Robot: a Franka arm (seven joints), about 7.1 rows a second.
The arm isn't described. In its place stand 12 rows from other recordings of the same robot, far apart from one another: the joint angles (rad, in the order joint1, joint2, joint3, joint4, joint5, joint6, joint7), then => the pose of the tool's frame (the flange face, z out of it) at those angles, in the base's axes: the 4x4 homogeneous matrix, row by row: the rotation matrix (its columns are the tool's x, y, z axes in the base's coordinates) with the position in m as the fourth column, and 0 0 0 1 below.
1.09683 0.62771 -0.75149 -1.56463 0.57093 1.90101 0.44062 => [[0.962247 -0.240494 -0.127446 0.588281], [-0.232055 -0.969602 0.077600 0.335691], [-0.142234 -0.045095 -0.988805 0.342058], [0 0 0 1]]
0.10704 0.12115 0.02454 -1.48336 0.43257 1.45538 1.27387 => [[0.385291 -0.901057 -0.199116 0.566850], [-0.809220 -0.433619 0.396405 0.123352], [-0.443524 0.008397 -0.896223 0.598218], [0 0 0 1]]
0.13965 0.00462 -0.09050 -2.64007 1.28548 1.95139 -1.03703 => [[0.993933 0.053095 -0.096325 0.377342], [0.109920 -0.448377 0.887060 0.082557], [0.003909 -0.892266 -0.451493 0.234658], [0 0 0 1]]
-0.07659 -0.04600 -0.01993 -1.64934 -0.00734 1.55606 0.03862 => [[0.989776 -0.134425 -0.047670 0.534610], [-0.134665 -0.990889 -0.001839 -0.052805], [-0.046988 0.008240 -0.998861 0.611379], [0 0 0 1]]
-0.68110 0.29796 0.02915 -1.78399 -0.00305 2.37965 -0.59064 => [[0.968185 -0.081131 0.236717 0.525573], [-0.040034 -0.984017 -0.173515 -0.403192], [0.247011 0.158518 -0.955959 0.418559], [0 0 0 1]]
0.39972 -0.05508 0.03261 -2.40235 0.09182 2.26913 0.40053 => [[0.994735 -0.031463 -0.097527 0.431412], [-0.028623 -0.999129 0.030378 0.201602], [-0.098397 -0.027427 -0.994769 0.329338], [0 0 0 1]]
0.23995 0.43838 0.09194 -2.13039 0.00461 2.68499 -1.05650 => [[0.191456 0.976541 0.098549 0.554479], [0.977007 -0.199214 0.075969 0.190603], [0.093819 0.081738 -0.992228 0.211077], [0 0 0 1]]
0.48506 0.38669 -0.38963 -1.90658 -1.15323 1.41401 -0.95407 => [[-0.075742 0.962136 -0.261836 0.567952], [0.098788 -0.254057 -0.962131 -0.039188], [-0.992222 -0.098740 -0.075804 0.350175], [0 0 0 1]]
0.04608 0.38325 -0.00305 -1.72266 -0.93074 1.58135 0.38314 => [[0.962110 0.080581 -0.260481 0.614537], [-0.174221 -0.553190 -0.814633 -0.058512], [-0.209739 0.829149 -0.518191 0.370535], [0 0 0 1]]
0.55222 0.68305 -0.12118 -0.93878 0.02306 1.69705 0.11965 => [[0.938966 0.330870 0.094173 0.663125], [0.333472 -0.942671 -0.012922 0.342847], [0.084499 0.043537 -0.995472 0.490839], [0 0 0 1]]
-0.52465 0.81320 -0.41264 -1.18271 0.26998 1.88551 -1.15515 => [[0.969926 0.234552 -0.065035 0.524361], [0.235831 -0.971712 0.012619 -0.533583], [-0.060236 -0.027577 -0.997803 0.320674], [0 0 0 1]]
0.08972 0.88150 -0.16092 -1.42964 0.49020 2.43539 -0.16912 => [[0.968699 -0.166736 0.183908 0.736923], [-0.200741 -0.961979 0.185204 -0.027223], [0.146035 -0.216324 -0.965338 0.182860], [0 0 0 1]]
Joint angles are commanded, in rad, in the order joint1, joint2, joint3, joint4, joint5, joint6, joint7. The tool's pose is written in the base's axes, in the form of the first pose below.
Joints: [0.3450 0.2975 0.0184 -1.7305 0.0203 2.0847 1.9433]
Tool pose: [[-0.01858 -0.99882 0.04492 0.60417], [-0.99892 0.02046 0.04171 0.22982], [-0.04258 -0.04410 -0.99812 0.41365], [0 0 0 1]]
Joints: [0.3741 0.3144 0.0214 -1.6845 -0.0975 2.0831 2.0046]
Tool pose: [[0.00242 -0.99400 0.10937 0.60824], [-0.99921 -0.00675 -0.03926 0.24725], [0.03976 -0.10919 -0.99323 0.42464], [0 0 0 1]]
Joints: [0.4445 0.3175 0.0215 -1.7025 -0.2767 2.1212 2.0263]
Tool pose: [[0.12346 -0.97106 0.20443 0.59382], [-0.97622 -0.15584 -0.15069 0.28341], [0.17818 -0.18097 -0.96721 0.41896], [0 0 0 1]]
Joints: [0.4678 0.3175 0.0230 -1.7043 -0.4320 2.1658 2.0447]
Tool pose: [[0.18513 -0.93055 0.31593 0.59279], [-0.94067 -0.26083 -0.21703 0.29654], [0.28436 -0.25701 -0.92363 0.42424], [0 0 0 1]]
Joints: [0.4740 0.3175 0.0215 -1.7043 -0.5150 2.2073 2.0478]
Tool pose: [[0.21597 -0.89620 0.38754 0.59507], [-0.91718 -0.32233 -0.23427 0.30118], [0.33487 -0.30485 -0.89159 0.42926], [0 0 0 1]]
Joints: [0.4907 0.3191 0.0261 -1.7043 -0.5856 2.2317 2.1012]
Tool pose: [[0.21088 -0.87205 0.44166 0.59104], [-0.90748 -0.34259 -0.24314 0.31460], [0.36334 -0.34952 -0.86361 0.43143], [0 0 0 1]]
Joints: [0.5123 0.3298 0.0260 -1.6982 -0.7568 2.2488 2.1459]
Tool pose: [[0.23170 -0.80980 0.53902 0.58951], [-0.84935 -0.43854 -0.29375 0.32744], [0.47426 -0.38976 -0.78941 0.43143], [0 0 0 1]]
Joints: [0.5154 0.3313 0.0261 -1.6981 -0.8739 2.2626 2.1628]
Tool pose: [[0.24098 -0.76010 0.60347 0.59070], [-0.80028 -0.50740 -0.31953 0.32967], [0.54908 -0.40594 -0.73056 0.43352], [0 0 0 1]]
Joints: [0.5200 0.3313 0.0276 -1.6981 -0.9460 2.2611 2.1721]
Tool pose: [[0.24405 -0.72949 0.63896 0.58991], [-0.76432 -0.55023 -0.33626 0.33233], [0.59688 -0.40631 -0.69185 0.43476], [0 0 0 1]]
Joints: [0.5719 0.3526 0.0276 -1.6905 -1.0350 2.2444 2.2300]
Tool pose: [[0.24532 -0.68700 0.68400 0.57651], [-0.72610 -0.59770 -0.33991 0.36160], [0.64234 -0.41326 -0.64546 0.42496], [0 0 0 1]]
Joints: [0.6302 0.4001 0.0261 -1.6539 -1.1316 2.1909 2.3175]
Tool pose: [[0.20616 -0.65665 0.72547 0.56685], [-0.69427 -0.62062 -0.36445 0.39274], [0.68956 -0.42853 -0.58384 0.41060], [0 0 0 1]]
